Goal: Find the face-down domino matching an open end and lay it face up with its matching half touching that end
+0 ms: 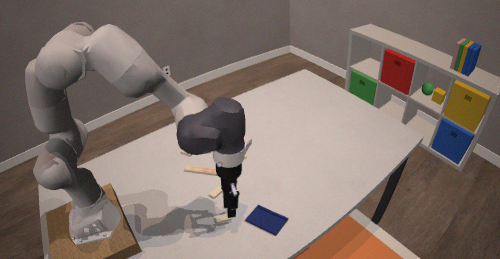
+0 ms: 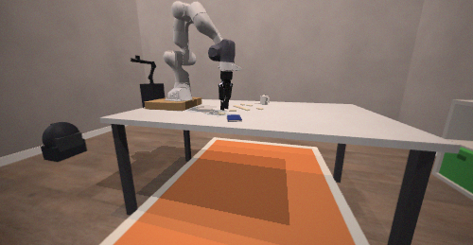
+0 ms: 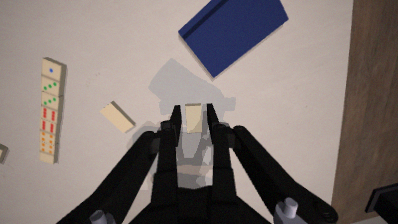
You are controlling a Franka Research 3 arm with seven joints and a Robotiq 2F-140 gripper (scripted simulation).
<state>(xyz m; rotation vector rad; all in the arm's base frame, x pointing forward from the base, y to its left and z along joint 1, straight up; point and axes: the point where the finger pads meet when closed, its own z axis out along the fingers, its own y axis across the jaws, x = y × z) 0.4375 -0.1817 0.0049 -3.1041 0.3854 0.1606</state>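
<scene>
Right now the blue book is 9 cm ahead of my hand, 8 cm to the right of it and 6 cm below it. The rest, counted from my hand: cream domino 19 cm ahead, 25 cm to the left, 6 cm below; white mug 20 cm ahead, 50 cm to the left, 3 cm below.
</scene>
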